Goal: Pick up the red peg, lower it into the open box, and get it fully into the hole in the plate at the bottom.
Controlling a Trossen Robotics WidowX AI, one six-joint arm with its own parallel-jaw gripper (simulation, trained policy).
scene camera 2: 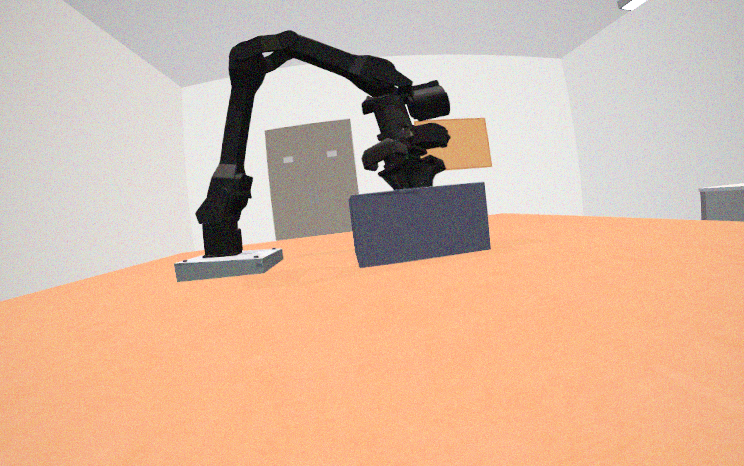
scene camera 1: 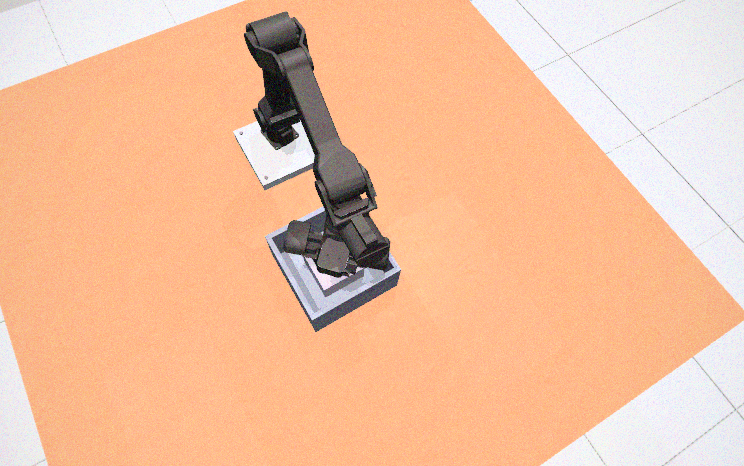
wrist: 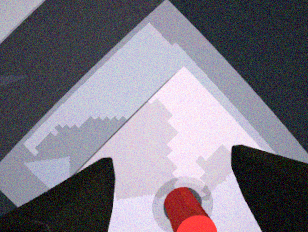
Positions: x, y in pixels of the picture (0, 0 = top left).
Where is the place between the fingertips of the gripper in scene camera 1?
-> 332, 270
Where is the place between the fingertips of the gripper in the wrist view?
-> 172, 161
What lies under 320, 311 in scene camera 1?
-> A grey box.
